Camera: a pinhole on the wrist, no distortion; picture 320 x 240 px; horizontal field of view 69.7 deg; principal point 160.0 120.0 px. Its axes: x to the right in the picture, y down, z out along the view. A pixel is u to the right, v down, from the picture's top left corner.
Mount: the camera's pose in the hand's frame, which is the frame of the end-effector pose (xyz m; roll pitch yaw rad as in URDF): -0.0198 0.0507 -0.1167 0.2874 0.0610 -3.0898
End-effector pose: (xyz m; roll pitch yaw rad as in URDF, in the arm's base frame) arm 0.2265 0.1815 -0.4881 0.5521 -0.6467 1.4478
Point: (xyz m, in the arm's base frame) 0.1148 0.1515 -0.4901
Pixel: 180 50
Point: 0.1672 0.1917 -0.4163
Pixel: 28 140
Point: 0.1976 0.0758 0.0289
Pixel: 37 98
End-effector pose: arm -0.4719 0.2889 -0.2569 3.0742 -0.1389 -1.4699
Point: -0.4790 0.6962 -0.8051
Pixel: outside the picture
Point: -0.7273 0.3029 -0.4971
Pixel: 172 77
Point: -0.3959 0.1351 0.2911
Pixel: behind the camera
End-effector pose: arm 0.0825 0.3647 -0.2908 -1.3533 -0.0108 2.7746
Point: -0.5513 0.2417 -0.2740
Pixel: outside the picture
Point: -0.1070 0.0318 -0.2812
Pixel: 107 179
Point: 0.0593 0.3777 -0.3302
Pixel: 33 227
